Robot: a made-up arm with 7 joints. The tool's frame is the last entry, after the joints. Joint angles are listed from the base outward. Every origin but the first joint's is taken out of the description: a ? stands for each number. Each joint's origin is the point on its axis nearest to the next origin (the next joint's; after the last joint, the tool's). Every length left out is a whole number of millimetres.
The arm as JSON. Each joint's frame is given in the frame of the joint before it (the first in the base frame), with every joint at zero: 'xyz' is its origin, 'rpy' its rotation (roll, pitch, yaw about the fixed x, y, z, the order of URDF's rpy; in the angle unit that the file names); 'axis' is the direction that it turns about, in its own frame. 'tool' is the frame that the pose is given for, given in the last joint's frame.
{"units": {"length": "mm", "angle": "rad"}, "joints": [
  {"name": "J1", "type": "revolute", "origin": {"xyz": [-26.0, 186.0, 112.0], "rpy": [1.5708, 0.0, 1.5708]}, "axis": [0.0, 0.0, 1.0]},
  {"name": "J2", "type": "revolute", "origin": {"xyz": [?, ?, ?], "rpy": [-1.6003, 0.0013, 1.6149]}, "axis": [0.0, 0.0, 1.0]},
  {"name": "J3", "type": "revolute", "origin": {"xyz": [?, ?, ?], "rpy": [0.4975, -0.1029, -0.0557]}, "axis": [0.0, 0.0, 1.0]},
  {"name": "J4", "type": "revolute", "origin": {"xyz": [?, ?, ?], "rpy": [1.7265, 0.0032, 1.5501]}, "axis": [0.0, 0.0, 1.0]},
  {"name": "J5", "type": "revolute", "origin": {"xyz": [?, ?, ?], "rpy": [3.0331, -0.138, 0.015]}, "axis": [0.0, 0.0, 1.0]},
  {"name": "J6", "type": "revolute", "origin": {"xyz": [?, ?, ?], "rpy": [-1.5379, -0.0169, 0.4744]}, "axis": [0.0, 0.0, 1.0]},
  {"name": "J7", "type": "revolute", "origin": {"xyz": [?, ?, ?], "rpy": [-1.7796, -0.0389, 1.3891]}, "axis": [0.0, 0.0, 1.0]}
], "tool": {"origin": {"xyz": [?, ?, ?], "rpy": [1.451, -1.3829, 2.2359]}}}
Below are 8 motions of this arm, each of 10 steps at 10 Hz.
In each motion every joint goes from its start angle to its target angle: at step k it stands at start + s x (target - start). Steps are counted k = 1, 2, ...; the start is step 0. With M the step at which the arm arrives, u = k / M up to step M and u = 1 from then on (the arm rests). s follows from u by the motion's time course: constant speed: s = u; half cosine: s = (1 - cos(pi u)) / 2; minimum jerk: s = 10 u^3 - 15 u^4 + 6 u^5.
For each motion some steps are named. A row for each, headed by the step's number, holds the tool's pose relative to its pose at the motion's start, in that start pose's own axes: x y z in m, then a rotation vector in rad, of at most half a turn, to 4 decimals.
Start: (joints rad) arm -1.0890 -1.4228 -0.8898 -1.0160 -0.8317 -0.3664 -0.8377
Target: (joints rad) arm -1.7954 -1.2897 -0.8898 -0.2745 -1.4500 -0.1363 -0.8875
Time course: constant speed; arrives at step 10
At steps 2, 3, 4, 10:
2: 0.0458 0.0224 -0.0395 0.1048 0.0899 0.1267
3: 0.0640 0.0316 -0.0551 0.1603 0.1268 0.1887
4: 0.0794 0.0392 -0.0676 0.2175 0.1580 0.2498
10: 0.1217 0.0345 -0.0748 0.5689 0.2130 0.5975

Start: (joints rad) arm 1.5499 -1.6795 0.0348 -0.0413 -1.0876 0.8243 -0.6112
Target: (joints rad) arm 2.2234 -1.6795 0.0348 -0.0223 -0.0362 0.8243 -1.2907
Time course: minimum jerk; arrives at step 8
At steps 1, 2, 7, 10:
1: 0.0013 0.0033 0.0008 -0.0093 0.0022 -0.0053
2: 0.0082 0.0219 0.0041 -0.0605 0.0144 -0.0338
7: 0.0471 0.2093 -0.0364 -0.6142 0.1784 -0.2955
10: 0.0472 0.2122 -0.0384 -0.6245 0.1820 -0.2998

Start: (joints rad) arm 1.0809 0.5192 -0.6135 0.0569 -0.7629 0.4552 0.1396
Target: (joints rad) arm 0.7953 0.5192 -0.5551 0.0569 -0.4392 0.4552 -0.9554
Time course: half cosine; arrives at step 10
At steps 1, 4, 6, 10:
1: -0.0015 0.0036 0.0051 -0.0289 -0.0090 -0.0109
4: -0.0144 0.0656 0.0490 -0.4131 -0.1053 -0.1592
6: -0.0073 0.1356 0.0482 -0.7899 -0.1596 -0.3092
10: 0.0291 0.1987 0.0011 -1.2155 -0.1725 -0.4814

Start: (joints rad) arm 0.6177 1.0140 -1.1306 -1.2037 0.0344 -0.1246 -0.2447
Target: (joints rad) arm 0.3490 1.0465 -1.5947 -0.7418 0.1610 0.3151 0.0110
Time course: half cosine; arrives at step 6
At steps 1, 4, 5, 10:
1: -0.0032 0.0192 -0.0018 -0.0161 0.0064 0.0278
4: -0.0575 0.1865 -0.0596 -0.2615 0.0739 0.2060
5: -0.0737 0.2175 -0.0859 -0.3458 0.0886 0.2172
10: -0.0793 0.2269 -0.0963 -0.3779 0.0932 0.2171

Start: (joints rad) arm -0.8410 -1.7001 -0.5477 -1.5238 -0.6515 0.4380 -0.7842
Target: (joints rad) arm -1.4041 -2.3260 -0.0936 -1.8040 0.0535 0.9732 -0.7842
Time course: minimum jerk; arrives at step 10
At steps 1, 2, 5, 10:
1: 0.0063 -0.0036 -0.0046 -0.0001 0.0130 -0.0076
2: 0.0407 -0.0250 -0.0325 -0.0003 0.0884 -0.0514
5: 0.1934 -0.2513 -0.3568 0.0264 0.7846 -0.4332
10: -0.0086 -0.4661 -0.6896 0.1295 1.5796 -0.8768

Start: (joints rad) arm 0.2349 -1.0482 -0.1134 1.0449 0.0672 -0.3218 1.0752
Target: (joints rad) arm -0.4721 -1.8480 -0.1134 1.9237 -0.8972 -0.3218 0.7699
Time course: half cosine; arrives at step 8
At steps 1, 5, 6, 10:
1: 0.0034 -0.0239 -0.0173 0.0200 0.0393 -0.0320
5: -0.0761 -0.0993 -0.3002 0.6019 0.6206 -0.1420
6: -0.1053 -0.0085 -0.3230 0.7575 0.7301 -0.0189
10: -0.1379 0.0980 -0.3127 0.8761 0.8159 0.1421

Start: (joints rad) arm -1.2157 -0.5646 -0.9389 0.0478 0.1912 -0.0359 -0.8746
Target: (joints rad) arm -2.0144 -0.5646 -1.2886 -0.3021 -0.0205 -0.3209 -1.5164
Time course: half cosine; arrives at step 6
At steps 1, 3, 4, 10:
1: 0.0197 0.0088 -0.0187 -0.0781 0.0204 -0.0418
3: 0.1470 0.0412 -0.1878 -0.5970 0.1923 -0.2627
4: 0.2085 0.0303 -0.3219 -0.9029 0.3223 -0.3470
10: 0.2479 -0.0088 -0.4766 -1.2085 0.4744 -0.3947

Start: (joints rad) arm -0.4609 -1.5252 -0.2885 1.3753 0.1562 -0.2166 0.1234
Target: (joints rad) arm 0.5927 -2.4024 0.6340 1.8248 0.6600 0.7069 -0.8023
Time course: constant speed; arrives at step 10
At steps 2, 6, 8, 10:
2: 0.0251 0.1609 -0.0855 -0.2314 0.1716 0.0896
6: -0.0309 0.4573 -0.3122 -0.7252 0.4447 0.3455
8: -0.1162 0.5733 -0.4470 -0.9822 0.5512 0.5089
10: -0.2396 0.6542 -0.5874 -1.2440 0.6397 0.6964

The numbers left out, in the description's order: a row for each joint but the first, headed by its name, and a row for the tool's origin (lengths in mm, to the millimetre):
J2: 177.0 -98.0 0.0
J3: 64.0 -42.0 0.0
J4: 125.0 -32.0 0.0
J5: -38.0 13.0 0.0
J6: -214.0 -104.0 0.0
J7: -261.0 21.0 0.0
tool: 157.0 294.0 0.0

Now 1 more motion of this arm.
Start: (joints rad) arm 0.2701 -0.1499 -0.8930 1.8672 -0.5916 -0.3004 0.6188
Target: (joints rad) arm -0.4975 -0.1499 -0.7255 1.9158 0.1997 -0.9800 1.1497
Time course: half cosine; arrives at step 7
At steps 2, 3, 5, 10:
2: -0.0705 -0.0840 0.1181 0.1020 -0.2546 0.0027
3: -0.1732 -0.1635 0.2235 0.1652 -0.5149 0.0263
5: -0.4533 -0.2742 0.3722 0.1333 -0.9869 0.1139
10: -0.5912 -0.2909 0.4061 0.0507 -1.1445 0.1517

